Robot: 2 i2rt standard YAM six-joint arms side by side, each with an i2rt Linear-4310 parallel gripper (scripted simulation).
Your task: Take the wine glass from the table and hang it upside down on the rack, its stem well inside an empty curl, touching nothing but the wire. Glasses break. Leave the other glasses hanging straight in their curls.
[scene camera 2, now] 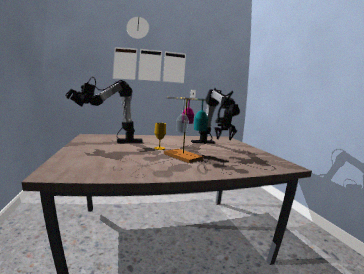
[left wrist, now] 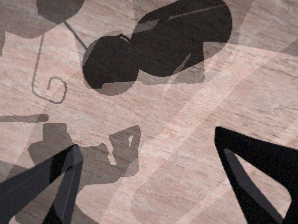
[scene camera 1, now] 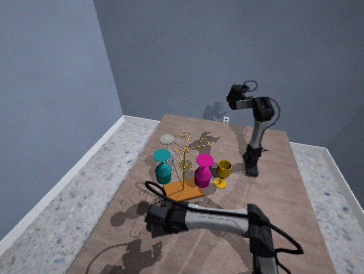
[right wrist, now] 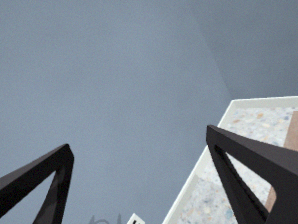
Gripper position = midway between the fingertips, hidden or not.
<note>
In view: my left gripper (left wrist: 147,142) and my right gripper (right wrist: 138,141).
</note>
